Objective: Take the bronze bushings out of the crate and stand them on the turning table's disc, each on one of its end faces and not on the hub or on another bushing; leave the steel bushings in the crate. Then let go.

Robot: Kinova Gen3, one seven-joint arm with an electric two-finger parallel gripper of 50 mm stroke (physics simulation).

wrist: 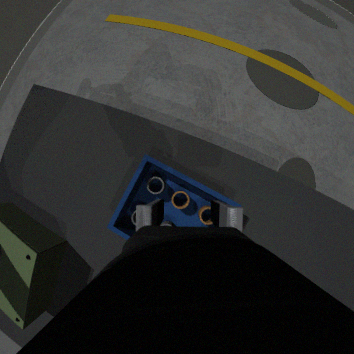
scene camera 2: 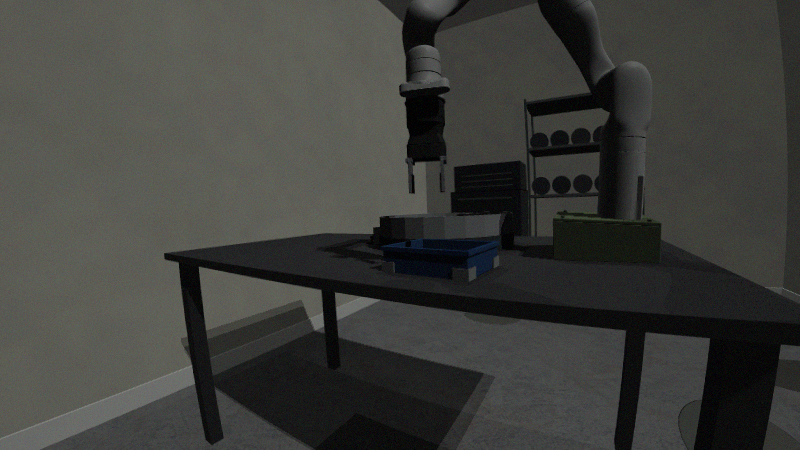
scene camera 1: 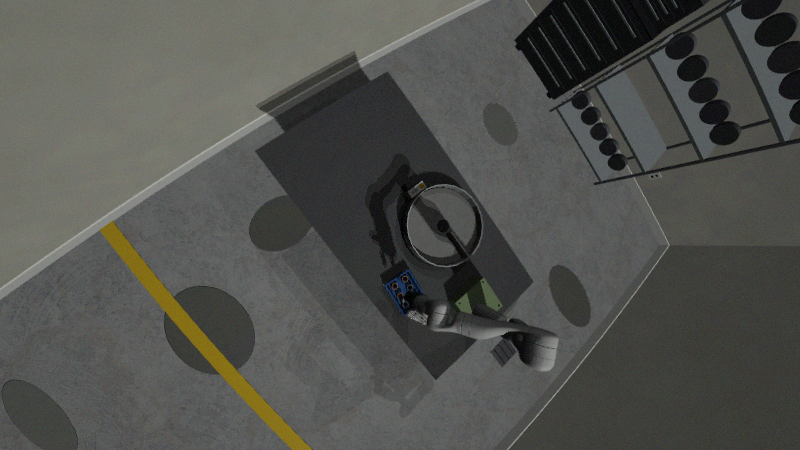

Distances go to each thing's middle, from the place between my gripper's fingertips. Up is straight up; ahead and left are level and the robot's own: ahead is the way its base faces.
Right now the blue crate (scene camera 2: pixel 462 260) is 13 cm below my hand and 4 cm to the right of it. Round my hand: turning table's disc (scene camera 1: pixel 437 211): 37 cm to the right, 21 cm ahead, 10 cm below.
